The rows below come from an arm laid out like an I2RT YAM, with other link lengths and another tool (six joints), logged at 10 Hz.
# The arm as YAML. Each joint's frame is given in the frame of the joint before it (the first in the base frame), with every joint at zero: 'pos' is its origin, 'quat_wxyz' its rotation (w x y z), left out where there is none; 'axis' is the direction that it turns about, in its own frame. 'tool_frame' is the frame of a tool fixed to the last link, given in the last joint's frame.
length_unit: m
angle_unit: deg
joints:
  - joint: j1
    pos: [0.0, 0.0, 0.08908]
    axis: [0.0, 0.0, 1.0]
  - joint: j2
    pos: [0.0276, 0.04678, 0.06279]
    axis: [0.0, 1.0, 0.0]
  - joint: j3
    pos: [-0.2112, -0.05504, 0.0]
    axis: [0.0, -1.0, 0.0]
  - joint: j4
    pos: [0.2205, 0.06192, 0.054]
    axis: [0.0, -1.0, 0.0]
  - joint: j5
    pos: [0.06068, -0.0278, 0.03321]
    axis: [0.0, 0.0, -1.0]
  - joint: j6
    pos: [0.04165, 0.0, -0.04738]
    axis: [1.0, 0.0, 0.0]
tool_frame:
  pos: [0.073, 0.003, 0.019]
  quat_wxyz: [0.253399, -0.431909, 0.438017, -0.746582]
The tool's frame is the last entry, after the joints.
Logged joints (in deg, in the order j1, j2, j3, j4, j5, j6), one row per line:
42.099 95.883 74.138 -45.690 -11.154 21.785
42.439 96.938 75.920 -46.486 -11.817 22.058
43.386 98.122 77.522 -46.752 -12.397 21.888
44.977 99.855 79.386 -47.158 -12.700 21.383
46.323 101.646 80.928 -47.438 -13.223 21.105
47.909 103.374 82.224 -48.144 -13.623 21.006
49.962 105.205 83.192 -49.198 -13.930 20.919
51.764 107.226 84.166 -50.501 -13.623 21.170
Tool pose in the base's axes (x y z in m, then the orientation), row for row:
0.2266 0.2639 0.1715 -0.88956 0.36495 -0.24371 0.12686
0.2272 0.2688 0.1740 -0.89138 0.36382 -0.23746 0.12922
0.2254 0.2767 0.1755 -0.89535 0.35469 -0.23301 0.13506
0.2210 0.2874 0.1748 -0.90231 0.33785 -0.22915 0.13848
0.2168 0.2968 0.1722 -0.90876 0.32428 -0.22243 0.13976
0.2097 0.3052 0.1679 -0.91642 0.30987 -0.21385 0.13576
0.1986 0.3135 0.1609 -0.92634 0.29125 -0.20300 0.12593
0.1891 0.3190 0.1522 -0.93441 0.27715 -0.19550 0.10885
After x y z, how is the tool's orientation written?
As a quaternion, x y z w.
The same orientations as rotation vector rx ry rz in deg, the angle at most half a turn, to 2 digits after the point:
-148.35 60.86 -40.64
-148.46 60.59 -39.55
-148.63 58.88 -38.68
-149.49 55.97 -37.96
-150.45 53.69 -36.82
-152.06 51.42 -35.48
-154.57 48.60 -33.87
-157.45 46.70 -32.94

